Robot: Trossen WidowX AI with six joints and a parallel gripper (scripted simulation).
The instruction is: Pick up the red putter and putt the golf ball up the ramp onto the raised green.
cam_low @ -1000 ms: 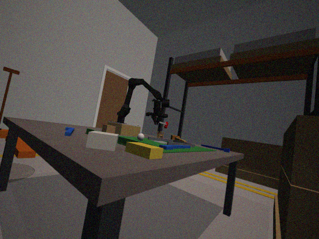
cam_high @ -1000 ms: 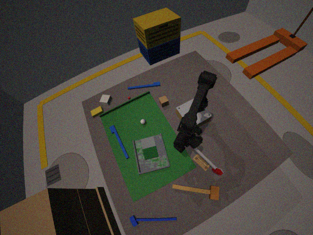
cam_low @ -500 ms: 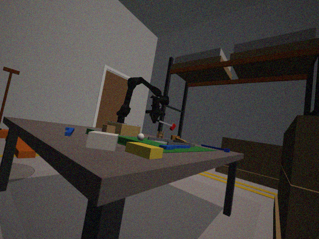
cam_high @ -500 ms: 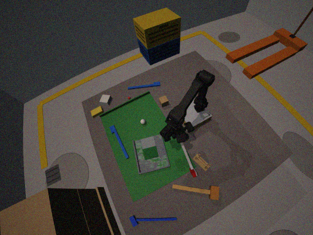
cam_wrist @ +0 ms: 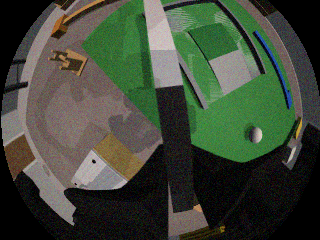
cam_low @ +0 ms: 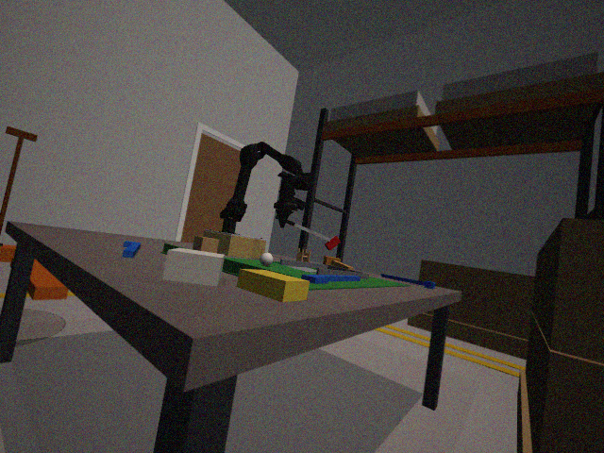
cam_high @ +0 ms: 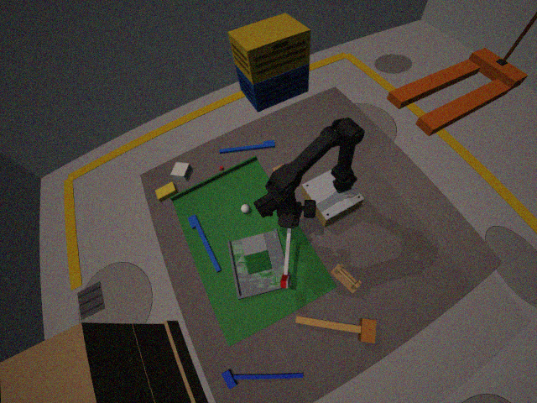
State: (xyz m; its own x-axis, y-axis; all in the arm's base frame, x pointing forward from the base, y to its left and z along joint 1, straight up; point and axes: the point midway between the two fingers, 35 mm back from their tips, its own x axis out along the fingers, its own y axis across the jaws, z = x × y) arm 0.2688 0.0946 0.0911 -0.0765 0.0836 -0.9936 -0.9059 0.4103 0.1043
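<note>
The tan block is 280 mm to the right of my gripper tip, 120 mm below it and 40 mm behind it. The rest, counted from my gripper tip: red putter: 110 mm to the left, 50 mm ahead; then white golf ball: 170 mm ahead, 160 mm to the right, 120 mm below; then green mat: 210 mm ahead, 140 mm below, 30 mm to the right.
</note>
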